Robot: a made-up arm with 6 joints.
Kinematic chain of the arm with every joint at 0, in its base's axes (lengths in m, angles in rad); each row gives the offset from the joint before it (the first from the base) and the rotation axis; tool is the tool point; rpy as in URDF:
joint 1: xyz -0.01 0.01 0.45 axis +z
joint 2: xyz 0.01 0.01 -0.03 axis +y
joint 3: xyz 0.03 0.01 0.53 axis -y
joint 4: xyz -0.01 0 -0.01 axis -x
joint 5: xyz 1.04 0 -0.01 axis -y
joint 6: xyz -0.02 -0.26 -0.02 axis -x
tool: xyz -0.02 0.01 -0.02 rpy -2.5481 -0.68 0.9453
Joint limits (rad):
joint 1: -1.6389..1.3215
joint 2: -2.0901..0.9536
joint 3: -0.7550..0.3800
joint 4: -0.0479..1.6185
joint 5: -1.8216..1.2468
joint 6: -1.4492..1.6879
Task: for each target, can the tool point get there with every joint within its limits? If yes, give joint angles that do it. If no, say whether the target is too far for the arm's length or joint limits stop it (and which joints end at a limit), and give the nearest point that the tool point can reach.
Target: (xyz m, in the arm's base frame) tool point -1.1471 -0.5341 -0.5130
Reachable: no: joint limits stop it (at a limit: joint 1, joint 2, joint 5, joint 6) | nearest point -0.3167 -0.5668 -0.3322 | short by 0.851 m
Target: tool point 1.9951 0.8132 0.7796
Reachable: no: too far | nearest point 1.3547 0.5566 0.6642 | short by 0.700 m
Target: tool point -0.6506 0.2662 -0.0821
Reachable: no: joint limits stop it (at a limit: joint 1, joint 2, joint 3, joint 4) | nearest point -0.2806 -0.2105 -0.2910 | short by 0.639 m
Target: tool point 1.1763 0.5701 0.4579
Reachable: yes | joints 0.6255 0.5812 0.2327 0.1581 0.9150 0.1544
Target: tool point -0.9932 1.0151 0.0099
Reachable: no: joint limits stop it (at a limit: joint 2, joint 3) | nearest point -0.9897 1.0116 0.5812 | short by 0.571 m
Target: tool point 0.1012 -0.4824 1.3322
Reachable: yes | joints -0.9934 -0.8462 -0.4054 0.7432 -0.0181 -1.0582
